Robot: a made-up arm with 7 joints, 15 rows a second.
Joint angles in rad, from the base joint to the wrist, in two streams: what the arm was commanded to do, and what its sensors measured. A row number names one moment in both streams.
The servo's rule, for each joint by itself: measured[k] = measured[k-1] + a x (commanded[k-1-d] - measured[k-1]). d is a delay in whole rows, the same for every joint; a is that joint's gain. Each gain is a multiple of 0.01, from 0.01 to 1. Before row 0 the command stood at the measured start. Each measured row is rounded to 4 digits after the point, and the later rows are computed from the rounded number. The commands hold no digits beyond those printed.
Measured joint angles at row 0:
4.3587 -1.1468 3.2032 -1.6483 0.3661 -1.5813 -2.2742
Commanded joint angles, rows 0 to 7:
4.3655 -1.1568 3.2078 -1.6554 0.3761 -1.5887 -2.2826
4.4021 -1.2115 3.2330 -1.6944 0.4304 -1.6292 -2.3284
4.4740 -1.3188 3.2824 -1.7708 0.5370 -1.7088 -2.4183
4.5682 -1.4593 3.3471 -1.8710 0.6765 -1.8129 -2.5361
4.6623 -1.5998 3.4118 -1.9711 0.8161 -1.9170 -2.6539
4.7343 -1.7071 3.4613 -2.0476 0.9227 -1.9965 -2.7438
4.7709 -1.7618 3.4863 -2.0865 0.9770 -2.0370 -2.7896
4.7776 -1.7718 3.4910 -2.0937 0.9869 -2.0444 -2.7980
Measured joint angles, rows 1 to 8:
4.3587 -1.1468 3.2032 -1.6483 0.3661 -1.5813 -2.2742
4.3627 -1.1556 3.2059 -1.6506 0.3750 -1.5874 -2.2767
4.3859 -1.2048 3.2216 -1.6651 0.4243 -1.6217 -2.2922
4.4379 -1.3051 3.2569 -1.7000 0.5246 -1.6931 -2.3300
4.5148 -1.4408 3.3092 -1.7564 0.6598 -1.7913 -2.3918
4.6018 -1.5807 3.3687 -1.8273 0.7989 -1.8944 -2.4704
4.6800 -1.6919 3.4224 -1.9000 0.9091 -1.9781 -2.5524
4.7336 -1.7534 3.4595 -1.9615 0.9695 -2.0264 -2.6236
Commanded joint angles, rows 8 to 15:
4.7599 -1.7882 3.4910 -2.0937 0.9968 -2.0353 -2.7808
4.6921 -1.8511 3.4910 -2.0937 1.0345 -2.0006 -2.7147
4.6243 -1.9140 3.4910 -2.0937 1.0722 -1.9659 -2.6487
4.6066 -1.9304 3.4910 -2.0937 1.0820 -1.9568 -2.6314
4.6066 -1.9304 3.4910 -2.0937 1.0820 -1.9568 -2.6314
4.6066 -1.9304 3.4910 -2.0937 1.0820 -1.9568 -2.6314
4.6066 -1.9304 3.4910 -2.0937 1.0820 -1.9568 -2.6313
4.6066 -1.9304 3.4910 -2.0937 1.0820 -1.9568 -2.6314
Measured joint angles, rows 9 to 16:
4.7596 -1.7696 3.4778 -2.0051 0.9850 -2.0412 -2.6759
4.7598 -1.7860 3.4855 -2.0343 0.9955 -2.0364 -2.7074
4.7199 -1.8433 3.4887 -2.0539 1.0302 -2.0070 -2.7096
4.6635 -1.9055 3.4900 -2.0670 1.0676 -1.9733 -2.6913
4.6299 -1.9274 3.4906 -2.0758 1.0804 -1.9598 -2.6733
4.6162 -1.9300 3.4908 -2.0817 1.0818 -1.9573 -2.6607
4.6105 -1.9304 3.4909 -2.0857 1.0820 -1.9569 -2.6519
4.6082 -1.9304 3.4910 -2.0883 1.0820 -1.9568 -2.6457

